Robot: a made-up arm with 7 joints.
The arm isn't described. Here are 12 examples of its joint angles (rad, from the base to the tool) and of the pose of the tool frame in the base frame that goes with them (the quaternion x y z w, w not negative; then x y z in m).
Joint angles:
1: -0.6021 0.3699 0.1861 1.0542 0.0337 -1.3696 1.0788
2: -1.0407 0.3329 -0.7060 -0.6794 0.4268 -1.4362 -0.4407
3: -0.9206 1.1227 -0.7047 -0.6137 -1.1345 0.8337 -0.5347
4: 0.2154 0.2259 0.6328 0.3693 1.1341 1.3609 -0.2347
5: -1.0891 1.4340 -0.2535 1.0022 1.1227 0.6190 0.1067
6: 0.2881 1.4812 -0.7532 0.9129 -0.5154 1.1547 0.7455
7: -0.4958 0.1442 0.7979 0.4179 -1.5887 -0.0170 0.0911
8: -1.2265 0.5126 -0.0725 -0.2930 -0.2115 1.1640 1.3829
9: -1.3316 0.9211 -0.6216 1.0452 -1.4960 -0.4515 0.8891
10: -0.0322 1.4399 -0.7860 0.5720 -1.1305 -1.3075 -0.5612
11: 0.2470 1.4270 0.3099 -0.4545 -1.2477 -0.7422 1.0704
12: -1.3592 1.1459 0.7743 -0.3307 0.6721 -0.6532 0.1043
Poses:
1: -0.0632 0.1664 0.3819 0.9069 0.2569 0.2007 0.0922
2: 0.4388 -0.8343 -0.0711 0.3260 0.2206 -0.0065 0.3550
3: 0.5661 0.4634 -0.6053 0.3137 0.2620 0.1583 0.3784
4: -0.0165 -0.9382 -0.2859 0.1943 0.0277 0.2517 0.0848
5: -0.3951 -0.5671 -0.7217 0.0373 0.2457 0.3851 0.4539
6: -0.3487 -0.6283 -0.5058 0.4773 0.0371 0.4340 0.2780
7: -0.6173 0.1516 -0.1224 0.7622 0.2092 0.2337 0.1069
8: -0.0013 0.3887 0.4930 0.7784 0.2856 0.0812 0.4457
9: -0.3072 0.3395 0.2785 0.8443 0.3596 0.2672 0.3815
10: 0.5838 0.4035 -0.2254 0.6675 0.1157 0.4234 0.2631
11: -0.0677 0.2535 0.1521 0.9529 0.1698 0.2939 0.3759
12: 0.3640 -0.3748 0.7467 0.4117 0.1189 0.2848 0.5724
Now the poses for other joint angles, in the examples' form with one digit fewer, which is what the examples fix.
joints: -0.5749 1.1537 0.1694 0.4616 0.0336 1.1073 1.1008
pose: 0.105 0.565 0.792 0.208 0.258 0.334 0.370
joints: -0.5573 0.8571 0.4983 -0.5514 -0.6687 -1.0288 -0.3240
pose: 0.451 -0.476 0.065 0.752 0.204 0.274 0.412
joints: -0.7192 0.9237 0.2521 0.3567 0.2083 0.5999 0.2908
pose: 0.260 0.600 0.468 0.594 0.277 0.301 0.364
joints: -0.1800 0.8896 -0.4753 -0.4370 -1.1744 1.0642 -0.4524
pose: 0.209 0.660 -0.685 0.226 0.190 0.205 0.215
